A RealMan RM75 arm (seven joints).
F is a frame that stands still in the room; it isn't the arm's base.
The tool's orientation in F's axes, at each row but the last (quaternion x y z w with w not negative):
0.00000 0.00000 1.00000 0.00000
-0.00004 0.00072 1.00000 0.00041
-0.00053 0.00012 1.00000 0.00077
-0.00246 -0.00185 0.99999 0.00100
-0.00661 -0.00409 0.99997 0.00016
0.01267 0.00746 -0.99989 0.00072
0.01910 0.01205 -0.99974 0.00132
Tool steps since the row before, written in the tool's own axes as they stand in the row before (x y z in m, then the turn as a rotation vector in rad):
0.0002 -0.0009 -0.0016 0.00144 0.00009 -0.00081
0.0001 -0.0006 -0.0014 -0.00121 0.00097 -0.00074
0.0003 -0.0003 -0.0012 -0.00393 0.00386 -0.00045
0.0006 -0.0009 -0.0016 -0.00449 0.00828 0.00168
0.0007 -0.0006 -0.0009 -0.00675 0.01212 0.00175
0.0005 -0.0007 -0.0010 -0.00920 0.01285 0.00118
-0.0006 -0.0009 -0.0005 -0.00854 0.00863 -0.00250
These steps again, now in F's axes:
-0.0002 0.0009 -0.0016 -0.00144 -0.00009 -0.00081
-0.0001 0.0006 -0.0014 0.00121 -0.00097 -0.00074
-0.0003 0.0003 -0.0012 0.00392 -0.00387 -0.00044
-0.0006 0.0009 -0.0016 0.00447 -0.00830 0.00167
-0.0007 0.0006 -0.0009 0.00672 -0.01214 0.00174
-0.0005 0.0007 -0.0010 0.00919 -0.01285 0.00122
0.0006 0.0009 -0.0005 0.00866 -0.00855 -0.00238

